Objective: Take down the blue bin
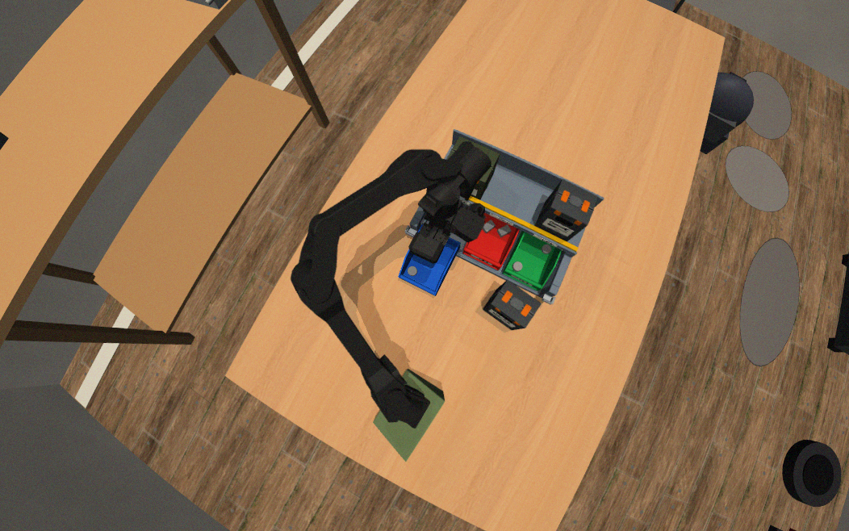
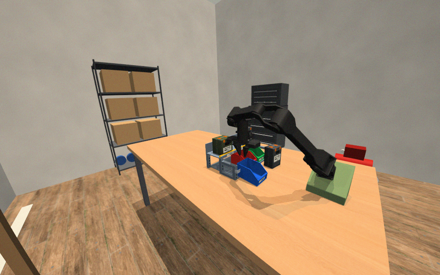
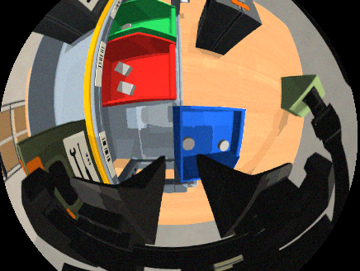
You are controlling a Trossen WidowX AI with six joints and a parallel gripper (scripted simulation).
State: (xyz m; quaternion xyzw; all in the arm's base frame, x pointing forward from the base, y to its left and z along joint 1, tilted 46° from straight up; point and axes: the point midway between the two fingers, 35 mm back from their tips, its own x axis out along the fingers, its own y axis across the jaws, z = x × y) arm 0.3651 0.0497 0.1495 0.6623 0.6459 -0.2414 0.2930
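Right now my hand is 6 cm past the blue open bin and 10 cm above it. Also, from my hand: olive case: 15 cm ahead, 1 cm to the left; red bin: 8 cm ahead, 11 cm to the right, 10 cm below; green bin: 8 cm ahead, 22 cm to the right, 10 cm below.
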